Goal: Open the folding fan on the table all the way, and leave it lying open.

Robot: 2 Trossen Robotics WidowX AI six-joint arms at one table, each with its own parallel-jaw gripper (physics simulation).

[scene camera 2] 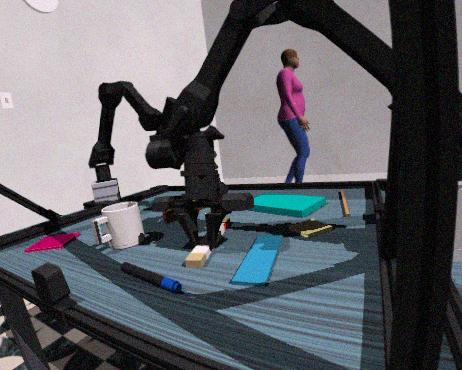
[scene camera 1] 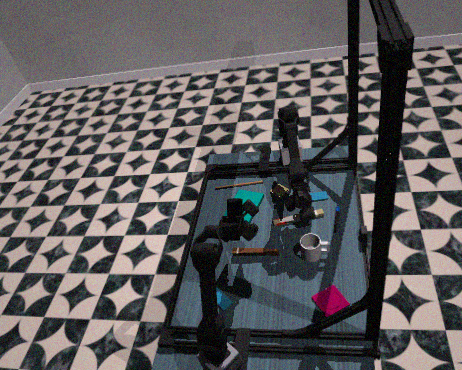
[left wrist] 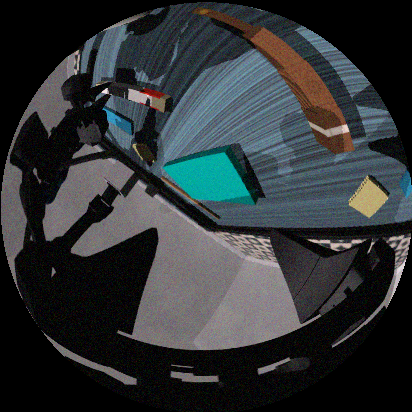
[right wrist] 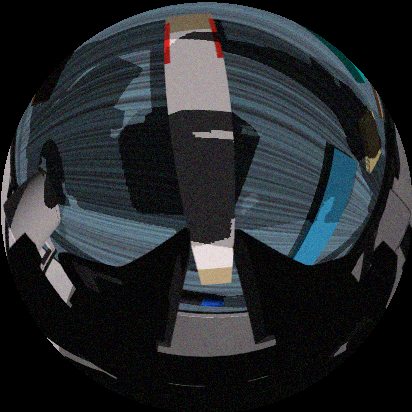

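Observation:
The folding fan lies closed on the blue table, a white bar with tan ends and red edge stripes. My right gripper is down on it, its fingers shut on the bar near one tan end. My left gripper is open and empty. It hovers above the teal block, away from the fan.
A brown wooden stick, a white mug, a blue-tipped marker, a blue strip, a yellow pad and a magenta pad lie around. A person walks behind.

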